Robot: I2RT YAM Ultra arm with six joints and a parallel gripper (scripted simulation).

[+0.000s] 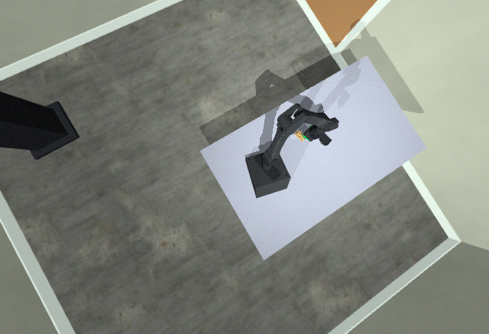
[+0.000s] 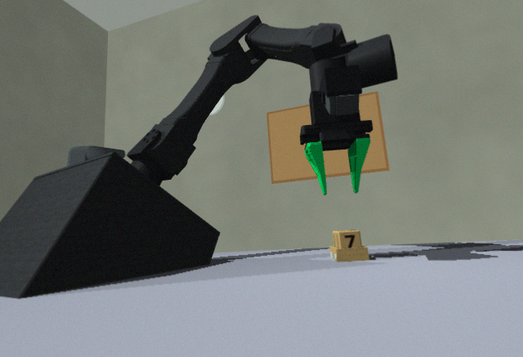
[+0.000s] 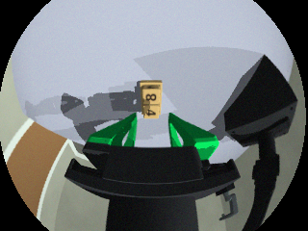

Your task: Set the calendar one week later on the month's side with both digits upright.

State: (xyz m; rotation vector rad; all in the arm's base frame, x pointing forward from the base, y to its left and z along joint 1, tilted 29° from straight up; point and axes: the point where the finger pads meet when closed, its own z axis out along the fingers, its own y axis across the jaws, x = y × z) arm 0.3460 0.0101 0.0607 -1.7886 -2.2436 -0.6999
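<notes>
Right now the wooden cube is 80 mm below my hand. Round my hand: wooden tray (90 mm below, 10 mm to the left).
</notes>
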